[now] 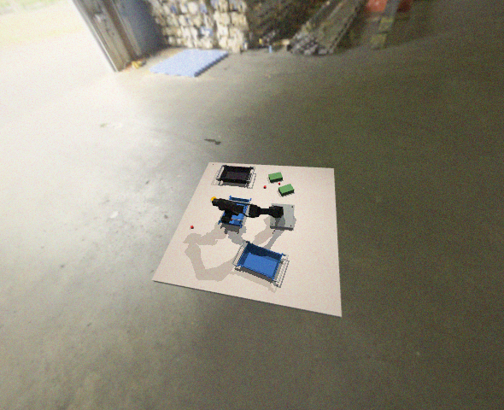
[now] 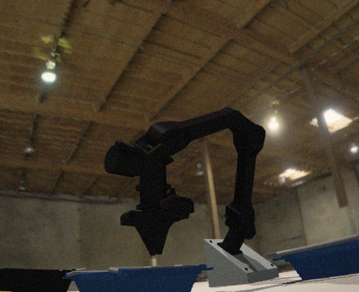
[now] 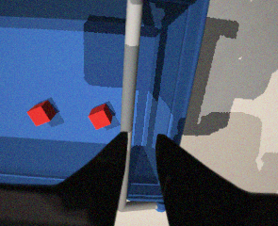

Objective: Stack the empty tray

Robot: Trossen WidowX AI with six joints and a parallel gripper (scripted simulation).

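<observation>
My gripper tip is now 330 mm to the right of the blue tray, 260 mm past it and 40 mm above it. Also, from my gripper tip: yellow disc 260 mm to the right, 220 mm ahead, 80 mm below.
</observation>
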